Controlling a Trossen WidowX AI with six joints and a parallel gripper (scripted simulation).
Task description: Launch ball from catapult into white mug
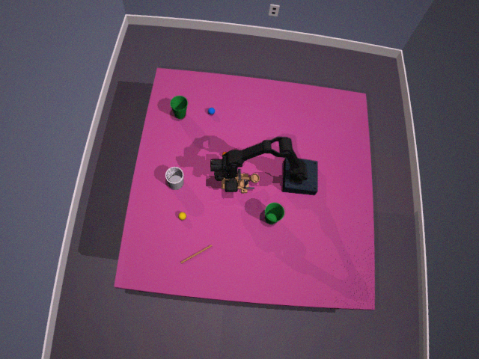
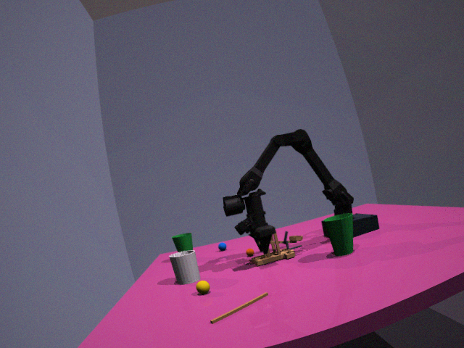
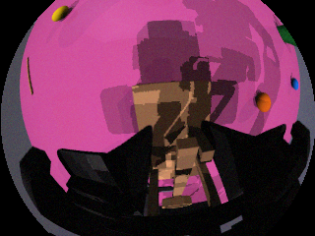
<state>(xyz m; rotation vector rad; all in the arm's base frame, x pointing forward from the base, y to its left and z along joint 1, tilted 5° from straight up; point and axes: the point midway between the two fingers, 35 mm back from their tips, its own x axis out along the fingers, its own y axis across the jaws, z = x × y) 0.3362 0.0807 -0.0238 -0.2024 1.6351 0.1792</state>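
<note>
The orange ball lies 50 mm ahead of my gripper tip, 140 mm to the right of it and 20 mm below it. Also, from my gripper tip: yellow ball 190 mm ahead, 240 mm to the left, 10 mm below; white mug 270 mm ahead, 60 mm to the left; wooden catapult 70 mm behind, 20 mm above.
</note>
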